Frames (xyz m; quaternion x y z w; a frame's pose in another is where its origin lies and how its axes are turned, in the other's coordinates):
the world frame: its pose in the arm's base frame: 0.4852 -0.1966 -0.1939 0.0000 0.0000 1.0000 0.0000
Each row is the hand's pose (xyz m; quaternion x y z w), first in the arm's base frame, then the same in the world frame.
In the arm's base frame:
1: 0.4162 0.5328 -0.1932 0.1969 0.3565 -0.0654 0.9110
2: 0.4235 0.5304 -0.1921 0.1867 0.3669 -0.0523 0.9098
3: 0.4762 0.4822 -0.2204 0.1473 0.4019 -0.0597 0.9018
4: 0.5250 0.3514 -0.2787 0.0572 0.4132 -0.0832 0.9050
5: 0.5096 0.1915 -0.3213 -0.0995 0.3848 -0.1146 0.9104
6: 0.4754 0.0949 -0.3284 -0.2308 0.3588 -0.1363 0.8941
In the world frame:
1: 0.0690 -0.7294 0.0007 -0.3565 0.1969 0.9110 0.0654
2: 0.0617 -0.7270 0.0018 -0.3669 0.1867 0.9098 0.0523
3: 0.0090 -0.6788 -0.0265 -0.4019 0.1473 0.9018 0.0597
4: -0.0398 -0.5480 -0.0848 -0.4132 0.0572 0.9050 0.0832
5: -0.0244 -0.3881 -0.1274 -0.3848 -0.0995 0.9104 0.1146
6: 0.0098 -0.2915 -0.1345 -0.3588 -0.2308 0.8941 0.1363

